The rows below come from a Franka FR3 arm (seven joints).
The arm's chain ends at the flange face. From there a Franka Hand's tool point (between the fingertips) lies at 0.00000 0.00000 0.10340 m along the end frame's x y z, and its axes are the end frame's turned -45 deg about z.
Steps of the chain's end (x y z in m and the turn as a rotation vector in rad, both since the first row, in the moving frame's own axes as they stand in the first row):
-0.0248 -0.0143 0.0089 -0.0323 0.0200 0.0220
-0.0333 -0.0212 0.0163 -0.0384 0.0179 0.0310
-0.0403 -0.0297 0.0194 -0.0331 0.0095 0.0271
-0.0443 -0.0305 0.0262 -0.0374 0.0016 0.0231
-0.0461 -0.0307 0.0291 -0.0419 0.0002 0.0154
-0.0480 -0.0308 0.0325 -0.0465 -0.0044 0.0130
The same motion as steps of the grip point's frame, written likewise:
-0.0084 -0.0238 0.0088 -0.0370 -0.0087 0.0220
-0.0101 -0.0344 0.0162 -0.0398 -0.0145 0.0310
-0.0093 -0.0464 0.0193 -0.0301 -0.0167 0.0271
-0.0124 -0.0501 0.0261 -0.0276 -0.0253 0.0231
-0.0140 -0.0513 0.0290 -0.0298 -0.0295 0.0154
-0.0159 -0.0527 0.0324 -0.0298 -0.0360 0.0130

